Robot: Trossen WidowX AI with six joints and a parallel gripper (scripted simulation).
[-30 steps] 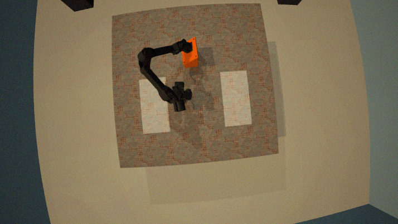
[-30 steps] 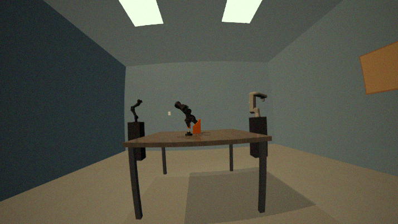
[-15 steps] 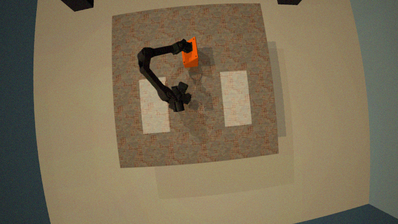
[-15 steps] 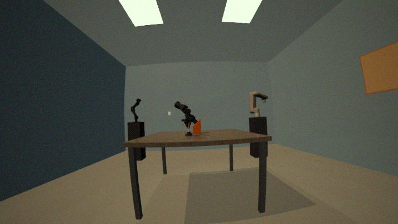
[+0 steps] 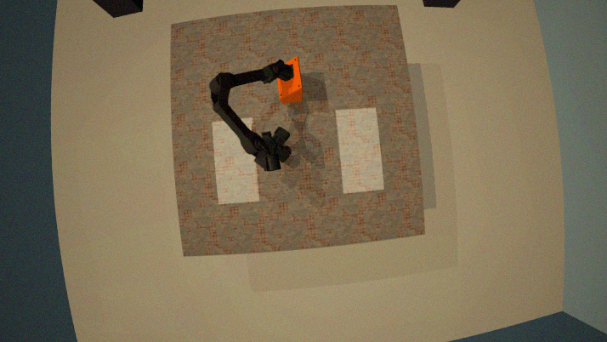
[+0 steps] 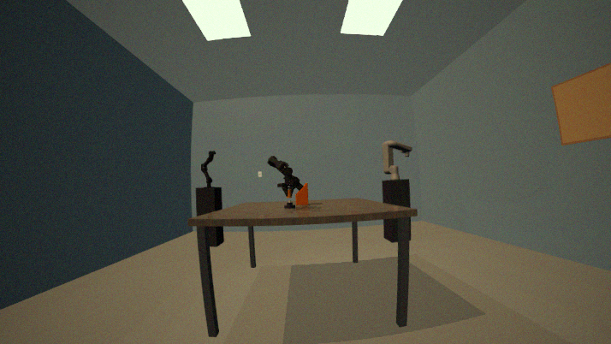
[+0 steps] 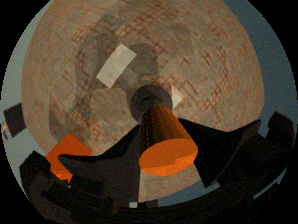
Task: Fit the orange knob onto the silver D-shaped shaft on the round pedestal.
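Right now my gripper tip is 60 mm above the round dark pedestal. The rest, counted from my gripper tip: orange knob (30 mm above).
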